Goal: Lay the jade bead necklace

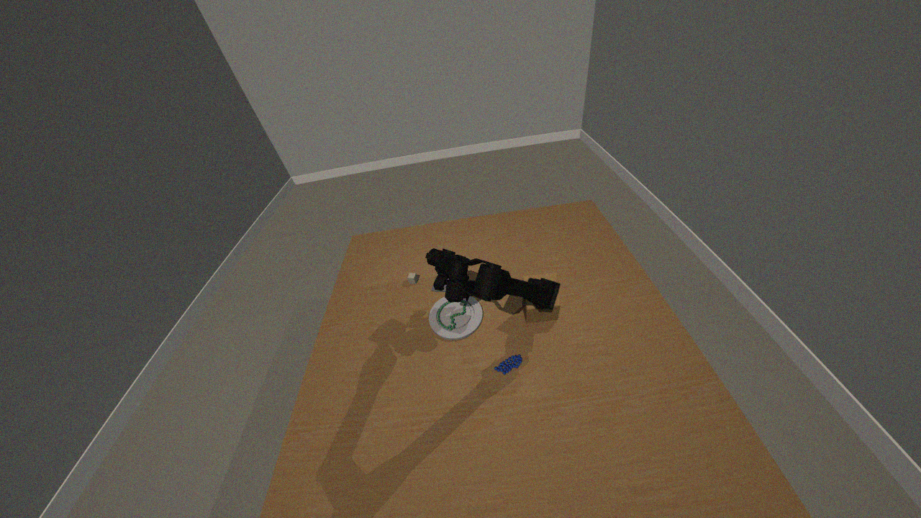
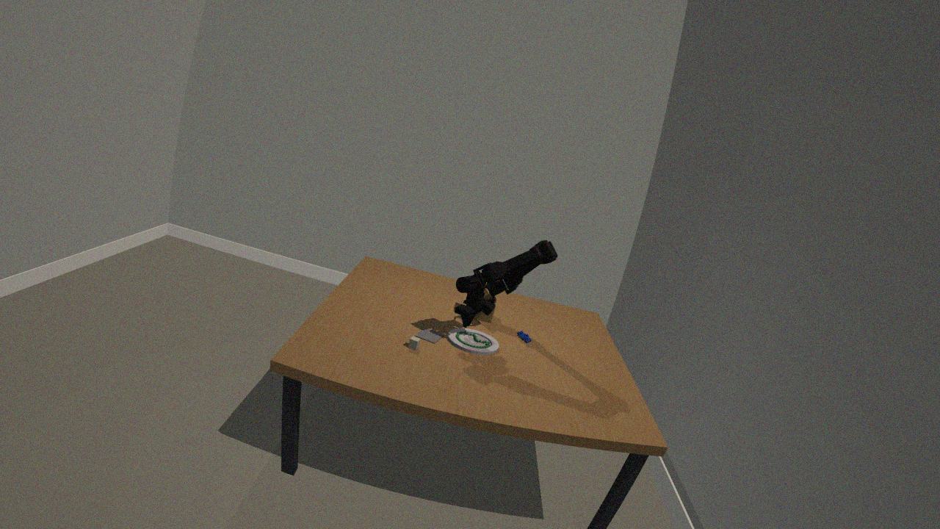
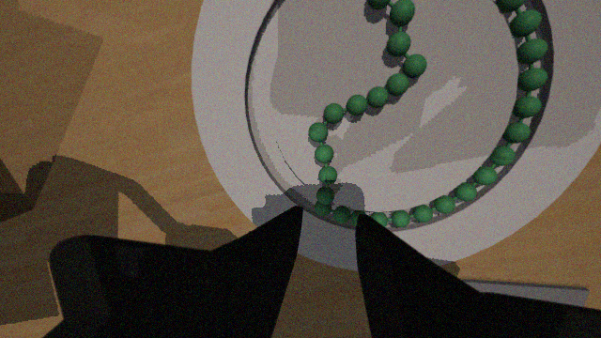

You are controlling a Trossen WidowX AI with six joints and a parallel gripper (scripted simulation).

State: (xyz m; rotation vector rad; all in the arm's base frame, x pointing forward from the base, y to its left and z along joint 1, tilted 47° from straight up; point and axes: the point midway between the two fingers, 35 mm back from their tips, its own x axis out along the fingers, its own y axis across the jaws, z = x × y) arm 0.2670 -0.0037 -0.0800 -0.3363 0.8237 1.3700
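My gripper tip is now 40 mm short of the round bead board, 40 mm to the right of it and 30 mm above it. Round my gripper tip: pale block: 220 mm ahead, 160 mm to the right, 20 mm below; flat grey plate: 80 mm ahead, 120 mm to the right, 40 mm below.
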